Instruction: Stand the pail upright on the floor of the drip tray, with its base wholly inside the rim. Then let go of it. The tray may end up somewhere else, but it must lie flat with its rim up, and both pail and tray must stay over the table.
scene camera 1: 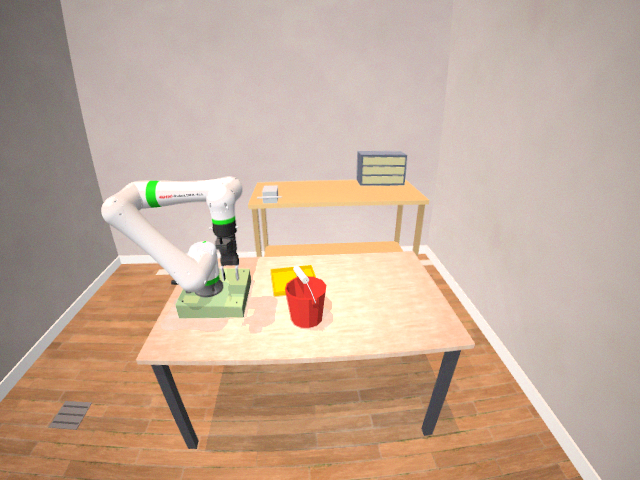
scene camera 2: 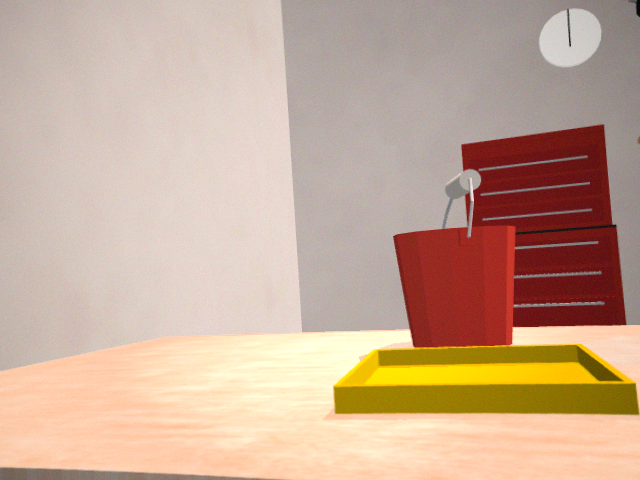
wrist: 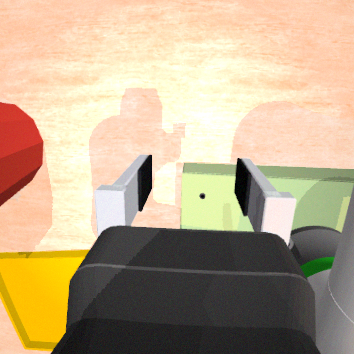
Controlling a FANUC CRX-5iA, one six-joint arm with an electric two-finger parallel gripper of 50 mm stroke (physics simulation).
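Places are measured from the arm's base along level axes (x ahead, y left, z up), in metres.
Pixels of known places: gripper, between the fingertips: [scene camera 1: 231, 279] [wrist: 193, 173]; arm's base, origin of its link: [scene camera 1: 208, 288] [wrist: 307, 272].
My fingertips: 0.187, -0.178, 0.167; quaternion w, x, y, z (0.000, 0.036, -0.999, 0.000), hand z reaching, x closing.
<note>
Ahead of a thing's pixels: the offset from my fingertips to its middle, as dx, dy, dz. Level surfaces: height alone.
The red pail [scene camera 1: 305, 308] [scene camera 2: 461, 289] [wrist: 17, 147] stands upright on the table, beside the drip tray. Its white handle grip @[+0.293, +0.051, -0.003] [scene camera 1: 300, 274] [scene camera 2: 461, 183] is raised above the rim on a thin wire bail. The yellow drip tray @[+0.226, +0.372, -0.238] [scene camera 1: 278, 293] [scene camera 2: 485, 398] [wrist: 40, 300] lies flat with its rim up; in the first scene view the pail hides its near right part. My gripper [scene camera 1: 230, 276] [wrist: 193, 173] is open and empty, pointing down above the edge of the green base plate, to the left of pail and tray in the first scene view.
The green base plate [scene camera 1: 210, 309] [wrist: 215, 210] carries the arm at the table's left end. The wooden table @[dz -0.250] [scene camera 1: 382, 310] [scene camera 2: 180, 403] extends right of the pail. Behind it stands a workbench [scene camera 1: 330, 193] with a drawer box [scene camera 1: 382, 168]. A red tool cabinet [scene camera 2: 566, 273] stands beyond the table.
</note>
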